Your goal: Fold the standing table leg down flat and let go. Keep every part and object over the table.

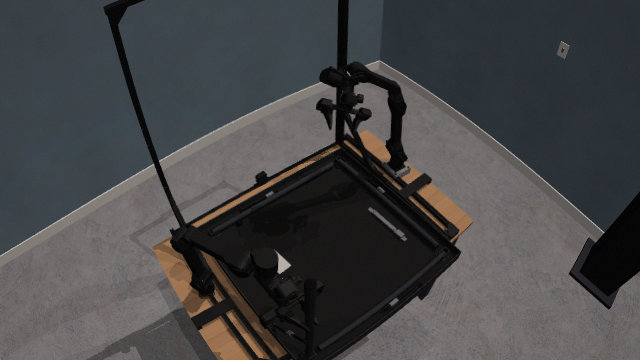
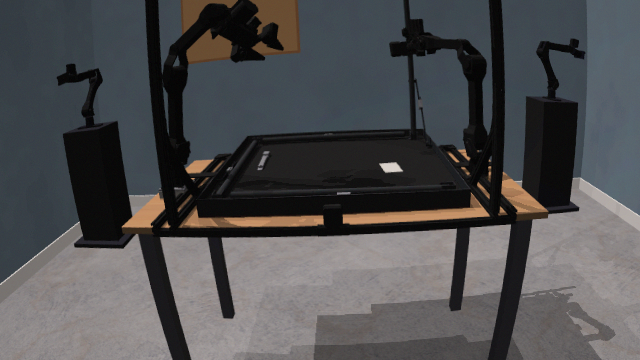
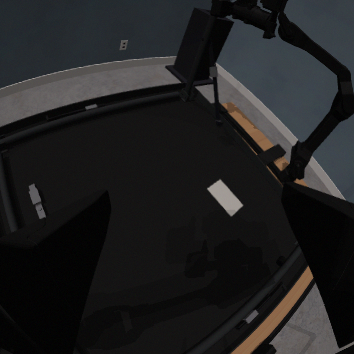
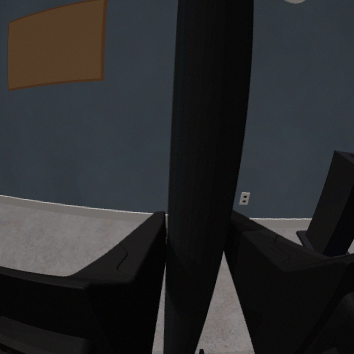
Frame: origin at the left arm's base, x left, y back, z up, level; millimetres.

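Seen in the pictures: left gripper, fingertip midpoint: [image 1: 342, 132] [image 2: 273, 54] [image 3: 198, 196]; right gripper, fingertip midpoint: [image 1: 313, 328]; left arm's base at its link origin: [image 1: 396, 165] [image 2: 176, 184]; right arm's base at its link origin: [image 1: 206, 288] [image 2: 479, 173] [image 3: 284, 178].
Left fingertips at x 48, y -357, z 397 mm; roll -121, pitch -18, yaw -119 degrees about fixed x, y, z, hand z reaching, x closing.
Offsets run from my left fingertips to a thing's top centre. "spot": to the spot under its first point. Level surfaces: height alone.
The standing table leg [image 1: 310, 320] [image 2: 412, 100] [image 3: 199, 60] [image 4: 207, 150] is a black round post, upright at a corner of the black upturned tabletop {dz -388 mm} [image 1: 340, 255] [image 2: 320, 160] [image 3: 150, 150]. A thin brace {spot: dx +431, dy -485, dz -233 mm} [image 2: 421, 105] [image 3: 215, 90] slants beside its lower part. My right gripper [image 2: 411, 47] [image 4: 192, 218] is shut on the leg near its upper part, one finger on each side. My left gripper [image 1: 342, 129] [image 2: 273, 54] [image 3: 198, 196] is open and empty, high above the opposite side. Other legs {spot: dx -170, dy -198, dz -402 mm} [image 1: 275, 200] lie flat along the tabletop's edges.
A white card {spot: dx +116, dy -330, dz -394 mm} [image 1: 282, 263] [image 2: 390, 167] [image 3: 225, 198] and a grey metal strip {dx +189, dy +106, dz -373 mm} [image 1: 387, 224] [image 2: 263, 160] [image 3: 37, 201] lie on the tabletop's underside. The wooden table {dz -429 mm} [image 1: 450, 210] [image 2: 525, 197] carries a black frame with tall posts [image 2: 495, 100] near the arms.
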